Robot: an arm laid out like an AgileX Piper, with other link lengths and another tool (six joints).
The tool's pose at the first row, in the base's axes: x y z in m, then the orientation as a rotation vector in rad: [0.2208 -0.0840 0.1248 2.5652 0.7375 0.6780]
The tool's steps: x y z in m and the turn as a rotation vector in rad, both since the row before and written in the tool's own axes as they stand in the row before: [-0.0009 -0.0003 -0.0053 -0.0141 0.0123 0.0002]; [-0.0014 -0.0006 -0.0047 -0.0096 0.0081 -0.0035]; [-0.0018 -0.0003 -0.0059 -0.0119 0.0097 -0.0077]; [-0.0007 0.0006 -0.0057 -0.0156 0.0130 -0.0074]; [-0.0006 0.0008 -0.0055 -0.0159 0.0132 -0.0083]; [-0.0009 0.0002 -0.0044 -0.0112 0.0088 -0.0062]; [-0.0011 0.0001 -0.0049 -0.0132 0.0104 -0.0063]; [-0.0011 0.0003 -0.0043 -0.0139 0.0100 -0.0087]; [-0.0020 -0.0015 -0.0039 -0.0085 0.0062 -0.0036]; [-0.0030 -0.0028 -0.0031 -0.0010 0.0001 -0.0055]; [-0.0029 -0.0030 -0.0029 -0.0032 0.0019 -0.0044]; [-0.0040 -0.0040 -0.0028 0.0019 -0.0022 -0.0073]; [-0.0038 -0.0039 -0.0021 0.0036 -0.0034 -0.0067]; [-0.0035 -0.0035 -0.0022 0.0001 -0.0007 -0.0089]
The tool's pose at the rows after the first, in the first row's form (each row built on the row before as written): [0.2171 -0.0831 0.1286 2.5506 0.7339 0.6972]; [0.2132 -0.0824 0.1316 2.5387 0.7358 0.7086]; [0.2084 -0.0818 0.1355 2.5221 0.7420 0.7211]; [0.2048 -0.0813 0.1400 2.5017 0.7469 0.7386]; [0.2014 -0.0810 0.1444 2.4803 0.7527 0.7560]; [0.1982 -0.0806 0.1475 2.4651 0.7569 0.7673]; [0.1944 -0.0801 0.1508 2.4477 0.7606 0.7809]; [0.1910 -0.0799 0.1537 2.4283 0.7665 0.7931]; [0.1866 -0.0791 0.1549 2.4174 0.7681 0.8013]; [0.1816 -0.0782 0.1543 2.4134 0.7739 0.7995]; [0.1767 -0.0771 0.1535 2.4076 0.7778 0.8008]; [0.1708 -0.0761 0.1516 2.4056 0.7864 0.7948]; [0.1655 -0.0752 0.1494 2.4056 0.7948 0.7871]; [0.1604 -0.0744 0.1476 2.4007 0.8047 0.7827]
